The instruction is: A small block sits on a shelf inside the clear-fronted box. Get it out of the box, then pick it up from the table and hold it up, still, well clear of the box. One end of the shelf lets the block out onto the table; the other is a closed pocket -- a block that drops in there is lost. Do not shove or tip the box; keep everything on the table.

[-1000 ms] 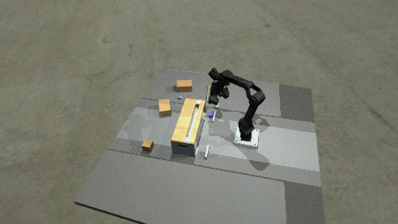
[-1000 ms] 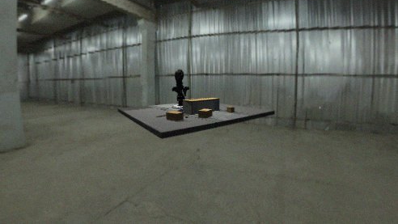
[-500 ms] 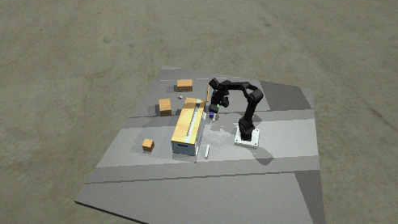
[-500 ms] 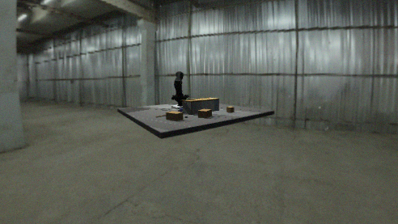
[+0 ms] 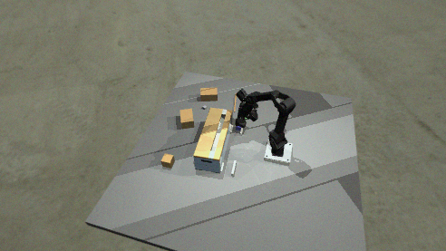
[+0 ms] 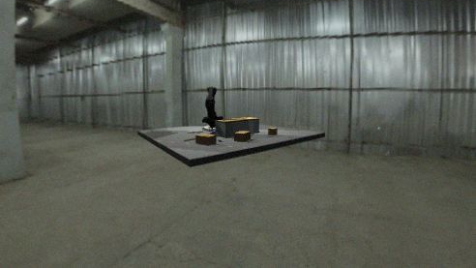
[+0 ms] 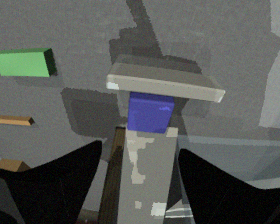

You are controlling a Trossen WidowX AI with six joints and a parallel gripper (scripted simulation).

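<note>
Now: gripper tip 40 mm above the blue block and 10 mm past it. From my gripper tip the other things lie so: green patch 120 mm to the right, 50 mm below, 40 mm behind; thin stick 240 mm to the right, 60 mm ahead, 50 mm below.
</note>
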